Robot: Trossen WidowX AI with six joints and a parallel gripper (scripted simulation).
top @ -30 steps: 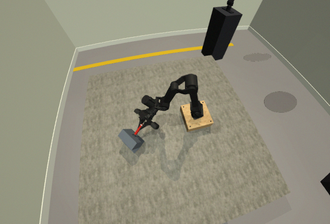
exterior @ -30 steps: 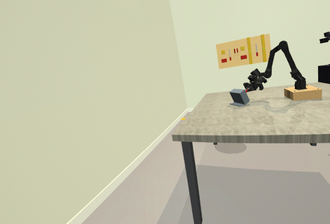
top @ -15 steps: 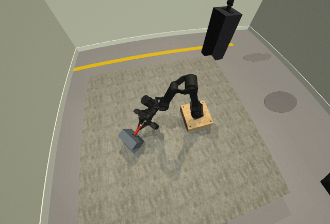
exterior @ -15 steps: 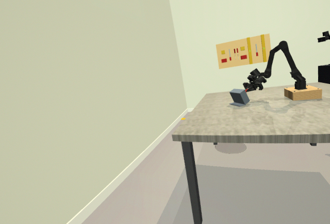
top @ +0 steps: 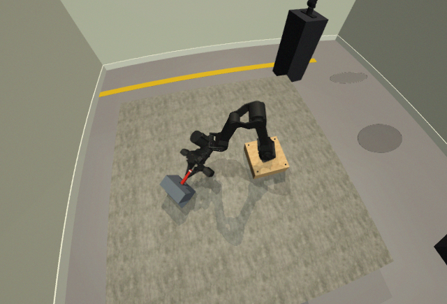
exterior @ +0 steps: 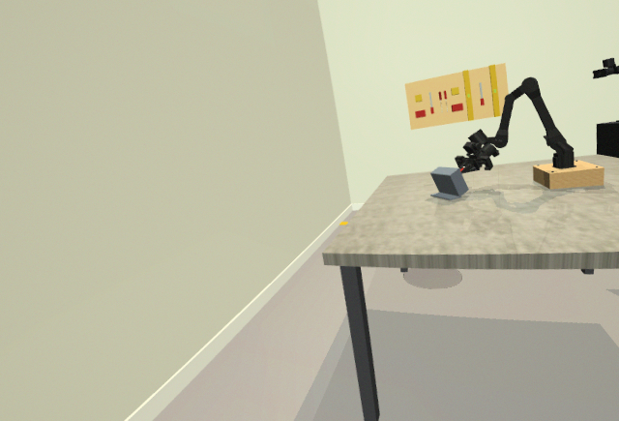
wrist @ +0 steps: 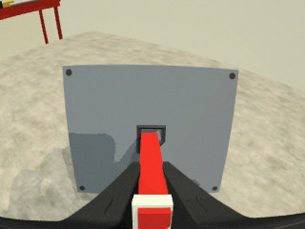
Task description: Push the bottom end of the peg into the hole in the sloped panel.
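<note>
Now: the grey sloped panel 60 mm ahead of my gripper tip, 30 mm to the left of it and 30 mm below it. The rest, counted from my gripper tip: red peg: 10 mm behind, 10 mm to the right, 10 mm above.
</note>
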